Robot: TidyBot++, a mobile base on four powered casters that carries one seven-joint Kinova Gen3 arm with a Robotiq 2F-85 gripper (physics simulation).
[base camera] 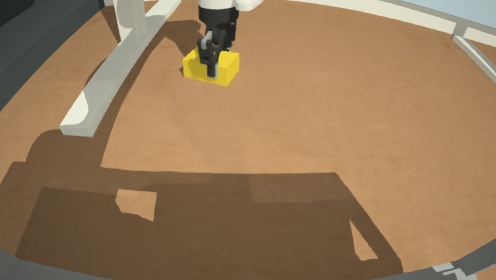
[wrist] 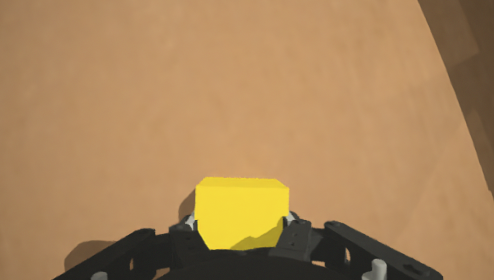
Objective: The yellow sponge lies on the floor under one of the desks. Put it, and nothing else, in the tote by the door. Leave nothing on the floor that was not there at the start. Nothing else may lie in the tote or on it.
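Places are measured from the arm's base along level axes (x ahead, y left, z up), in metres.
Pixels of known places: gripper, fingertip midpoint: (base camera: 219, 69) (wrist: 240, 219).
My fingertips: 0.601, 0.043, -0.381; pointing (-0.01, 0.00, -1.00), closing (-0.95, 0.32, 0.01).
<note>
For each thing: its top centre in the pictures, then the offset to it from my fingertips, as dx, dy, dz. "spot": a spot on its surface instead.
- yellow sponge at its top centre: (wrist: 240, 263) (base camera: 210, 55) +0.007, +0.017, +0.030
- white desk foot at a spot on its surface: (base camera: 111, 70) spot: +0.007, +0.255, +0.010
- pale metal leg at a spot on its surface: (base camera: 475, 59) spot: +0.253, -0.963, -0.005
The yellow sponge (base camera: 230, 63) (wrist: 242, 202) is a block on the wooden floor in the upper middle of the base camera view and at the bottom middle of the wrist view. My gripper (base camera: 218, 60) (wrist: 240, 219) points down over it and is shut on the sponge, with one finger against each side. The sponge appears to rest on the floor. The far finger is partly hidden in the base camera view. The tote and the door do not show in these views.
A white desk foot (base camera: 111, 70) runs along the floor left of the sponge. A dark grey piece of furniture (base camera: 37, 50) stands at the far left. A pale metal leg (base camera: 475, 59) is at the upper right, near the pale wall base (base camera: 400, 16).
</note>
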